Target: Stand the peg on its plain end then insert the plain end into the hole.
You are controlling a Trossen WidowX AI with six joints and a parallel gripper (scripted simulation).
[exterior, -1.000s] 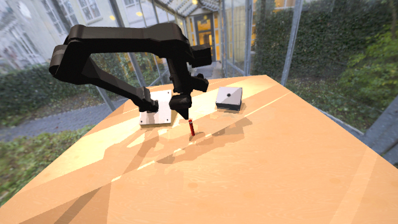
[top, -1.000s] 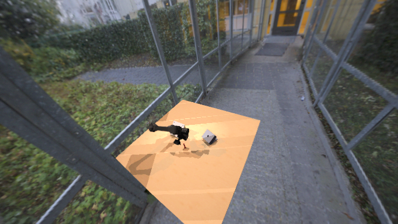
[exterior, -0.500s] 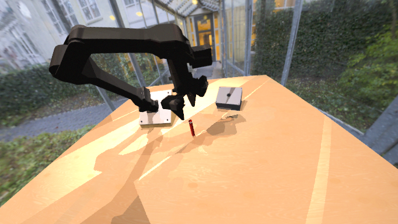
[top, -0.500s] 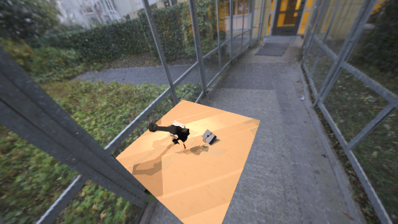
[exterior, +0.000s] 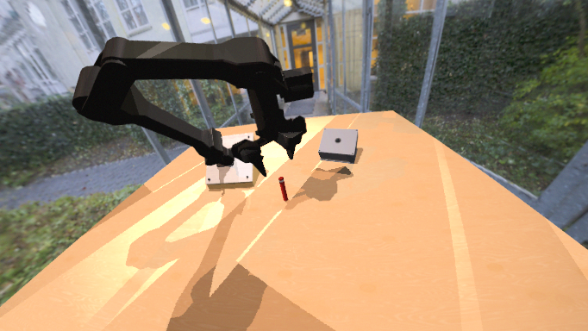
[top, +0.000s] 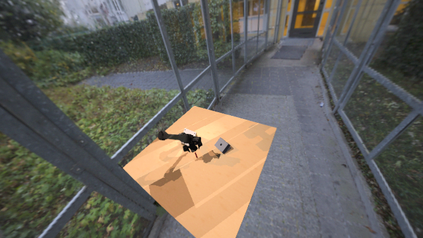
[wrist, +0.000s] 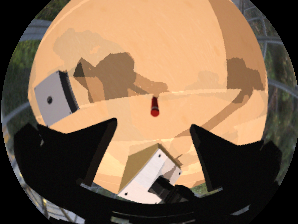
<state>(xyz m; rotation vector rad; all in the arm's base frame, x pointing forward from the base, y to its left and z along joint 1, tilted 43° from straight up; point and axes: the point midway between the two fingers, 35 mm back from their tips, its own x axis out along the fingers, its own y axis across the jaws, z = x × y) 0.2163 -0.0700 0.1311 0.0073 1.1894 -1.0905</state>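
My gripper tip is now 60 mm above the red peg. From my gripper tip the other things lie so: sloped panel 210 mm to the left, 200 mm ahead, 60 mm below.
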